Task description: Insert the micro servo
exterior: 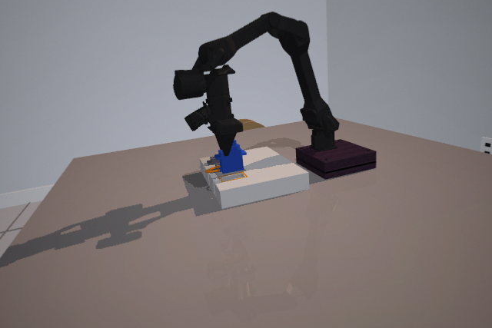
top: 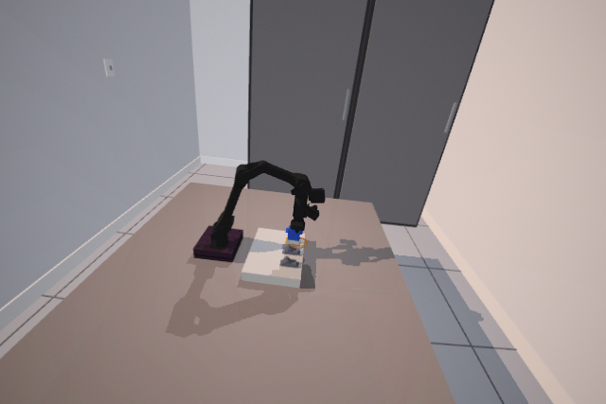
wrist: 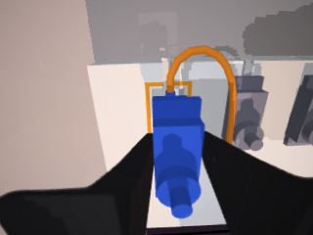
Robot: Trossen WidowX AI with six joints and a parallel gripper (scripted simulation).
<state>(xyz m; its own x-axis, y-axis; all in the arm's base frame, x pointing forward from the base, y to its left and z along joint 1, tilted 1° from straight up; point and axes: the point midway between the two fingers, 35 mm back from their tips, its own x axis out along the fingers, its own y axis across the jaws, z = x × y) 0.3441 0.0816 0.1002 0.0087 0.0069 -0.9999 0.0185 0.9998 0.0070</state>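
My gripper tip is 12 cm past the white deck, 9 cm above it and 7 cm to the left of it.
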